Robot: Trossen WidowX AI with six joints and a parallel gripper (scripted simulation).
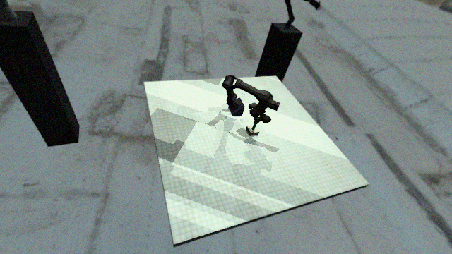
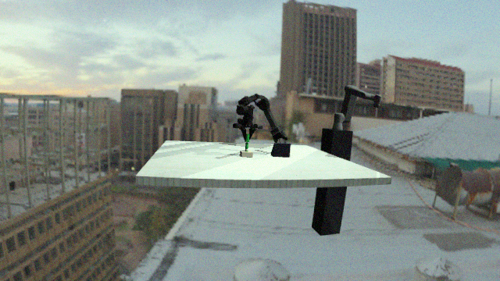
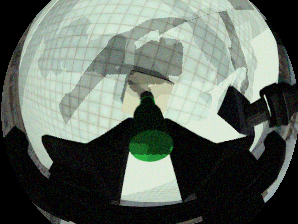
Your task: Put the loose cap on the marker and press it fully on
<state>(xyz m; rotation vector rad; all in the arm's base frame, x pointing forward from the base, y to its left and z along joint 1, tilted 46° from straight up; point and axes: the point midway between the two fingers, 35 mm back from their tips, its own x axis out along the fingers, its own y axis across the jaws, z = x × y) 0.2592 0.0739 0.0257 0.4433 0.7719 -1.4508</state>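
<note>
Now: the pale holder block 90 mm below my gripper tip. From my gripper tip the other things lie so: green cap 10 mm above.
</note>
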